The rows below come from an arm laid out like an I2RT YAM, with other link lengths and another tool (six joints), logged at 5 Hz.
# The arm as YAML. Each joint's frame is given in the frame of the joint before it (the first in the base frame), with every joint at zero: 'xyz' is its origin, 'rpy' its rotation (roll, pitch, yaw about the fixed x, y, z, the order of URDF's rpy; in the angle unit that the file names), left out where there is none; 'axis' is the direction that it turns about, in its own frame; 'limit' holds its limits. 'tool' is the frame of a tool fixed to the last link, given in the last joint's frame.
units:
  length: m
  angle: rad
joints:
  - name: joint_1
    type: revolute
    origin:
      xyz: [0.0, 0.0, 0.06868]
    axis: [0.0, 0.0, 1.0]
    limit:
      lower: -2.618
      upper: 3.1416
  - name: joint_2
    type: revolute
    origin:
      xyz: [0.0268, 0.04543, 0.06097]
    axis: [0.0, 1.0, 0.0]
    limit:
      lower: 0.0
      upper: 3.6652
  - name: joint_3
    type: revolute
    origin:
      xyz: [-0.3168, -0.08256, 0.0]
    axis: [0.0, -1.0, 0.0]
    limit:
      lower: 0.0
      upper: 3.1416
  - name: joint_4
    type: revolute
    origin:
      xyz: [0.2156, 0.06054, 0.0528]
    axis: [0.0, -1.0, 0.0]
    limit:
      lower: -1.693
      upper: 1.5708
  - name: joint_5
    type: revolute
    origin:
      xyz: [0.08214, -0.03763, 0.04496]
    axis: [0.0, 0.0, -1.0]
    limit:
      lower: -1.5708
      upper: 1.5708
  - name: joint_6
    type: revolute
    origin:
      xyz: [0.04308, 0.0, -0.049]
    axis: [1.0, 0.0, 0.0]
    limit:
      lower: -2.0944
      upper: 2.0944
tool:
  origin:
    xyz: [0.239, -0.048, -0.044]
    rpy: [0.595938, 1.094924, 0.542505]
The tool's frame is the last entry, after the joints.
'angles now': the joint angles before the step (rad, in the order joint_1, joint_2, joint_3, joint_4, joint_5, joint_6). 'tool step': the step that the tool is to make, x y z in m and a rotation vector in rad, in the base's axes. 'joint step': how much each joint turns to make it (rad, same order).
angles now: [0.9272 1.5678 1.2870 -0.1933 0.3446 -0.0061]
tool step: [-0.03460 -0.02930 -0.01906 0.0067 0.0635 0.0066]
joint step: [0.0001 -0.1197 -0.1167 -0.0512 -0.0319 0.0476]
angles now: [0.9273 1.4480 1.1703 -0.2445 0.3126 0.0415]
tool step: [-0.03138 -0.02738 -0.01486 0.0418 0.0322 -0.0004]
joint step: [0.0008 -0.1382 -0.1514 0.0134 -0.0243 0.0468]
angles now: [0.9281 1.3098 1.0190 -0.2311 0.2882 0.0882]
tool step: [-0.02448 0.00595 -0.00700 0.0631 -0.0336 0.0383]
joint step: [0.0639 -0.0920 -0.1652 0.1381 0.0185 0.0206]
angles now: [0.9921 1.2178 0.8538 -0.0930 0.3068 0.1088]
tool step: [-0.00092 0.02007 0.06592 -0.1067 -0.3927 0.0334]
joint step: [0.2367 -0.0011 -0.1711 0.4110 0.3243 -0.3479]
